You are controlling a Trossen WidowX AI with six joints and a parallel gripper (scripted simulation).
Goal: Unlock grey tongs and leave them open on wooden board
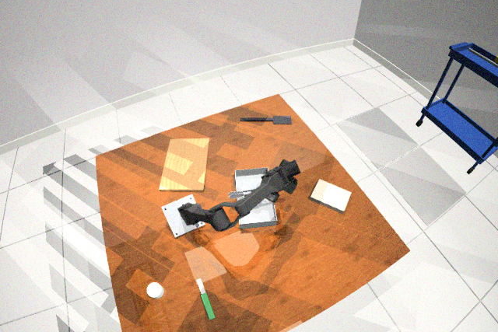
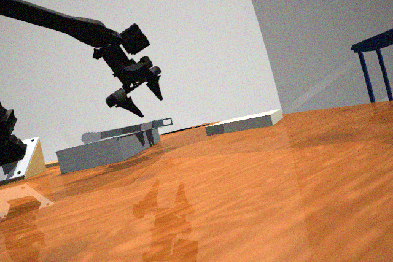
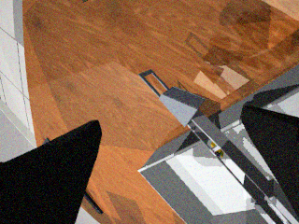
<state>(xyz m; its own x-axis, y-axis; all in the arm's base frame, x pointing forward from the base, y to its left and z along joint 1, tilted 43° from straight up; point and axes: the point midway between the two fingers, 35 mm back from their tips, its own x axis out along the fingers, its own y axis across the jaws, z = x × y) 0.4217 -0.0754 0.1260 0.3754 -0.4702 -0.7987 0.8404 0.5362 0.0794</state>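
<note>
The roasting tin is 110 mm behind my gripper tip, 60 mm to the left of it and 90 mm below it. Round my gripper tip: wooden board (310 mm behind, 450 mm to the left, 110 mm below); dark spatula (280 mm ahead, 490 mm to the left, 110 mm below); white block (210 mm ahead, 150 mm to the right, 100 mm below).
</note>
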